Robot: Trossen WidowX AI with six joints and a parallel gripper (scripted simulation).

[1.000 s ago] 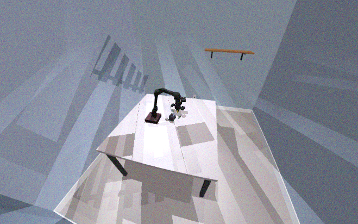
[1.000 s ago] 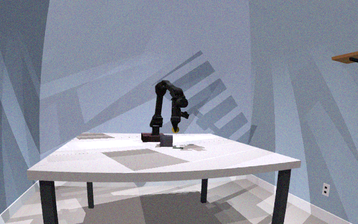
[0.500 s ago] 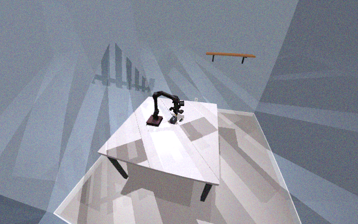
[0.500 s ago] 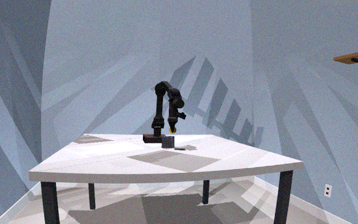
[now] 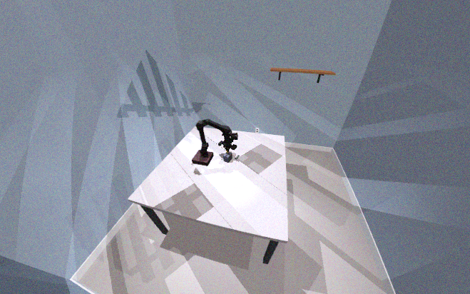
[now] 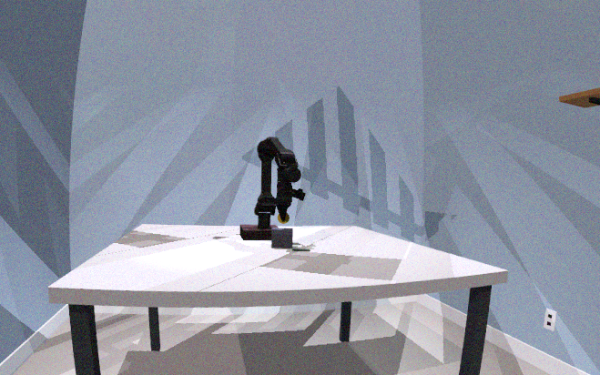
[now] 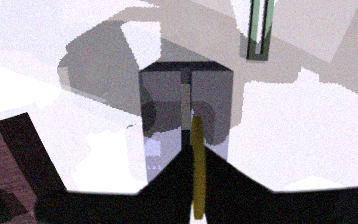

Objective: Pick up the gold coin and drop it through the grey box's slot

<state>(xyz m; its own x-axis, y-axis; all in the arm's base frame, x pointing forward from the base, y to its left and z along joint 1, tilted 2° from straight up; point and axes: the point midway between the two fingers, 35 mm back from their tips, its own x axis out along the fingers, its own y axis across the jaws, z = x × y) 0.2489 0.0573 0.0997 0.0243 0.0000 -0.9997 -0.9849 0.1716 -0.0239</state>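
The gold coin is 10 mm above my gripper tip.
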